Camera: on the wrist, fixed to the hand. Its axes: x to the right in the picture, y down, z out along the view.
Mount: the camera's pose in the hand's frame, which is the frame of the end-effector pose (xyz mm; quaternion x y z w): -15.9 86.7 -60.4 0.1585 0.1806 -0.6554 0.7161
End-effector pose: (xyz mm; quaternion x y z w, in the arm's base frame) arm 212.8 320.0 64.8 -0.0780 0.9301 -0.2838 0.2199
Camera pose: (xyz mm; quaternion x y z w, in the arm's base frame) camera 197.8 425.8 66.7 0.5793 -0.6096 0.5088 0.1841
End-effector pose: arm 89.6 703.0 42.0 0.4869 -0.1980 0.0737 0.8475
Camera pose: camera 63.5 800.3 77.5 0.5994 0.3421 -0.3833 0.6138
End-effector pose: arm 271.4 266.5 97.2 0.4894 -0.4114 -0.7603 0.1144
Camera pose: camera 310.1 189.6 160.5 -0.7755 0.0737 0.4658 0.4197
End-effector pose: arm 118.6 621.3 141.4 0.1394 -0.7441 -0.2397 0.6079
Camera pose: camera 188.1 691.3 182.5 0.7271 -0.3697 -0.4269 0.3905
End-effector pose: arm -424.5 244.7 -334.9 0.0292 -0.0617 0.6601 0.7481
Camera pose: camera -509.1 247.6 -400.1 0.0607 0.2147 -0.0026 0.9748
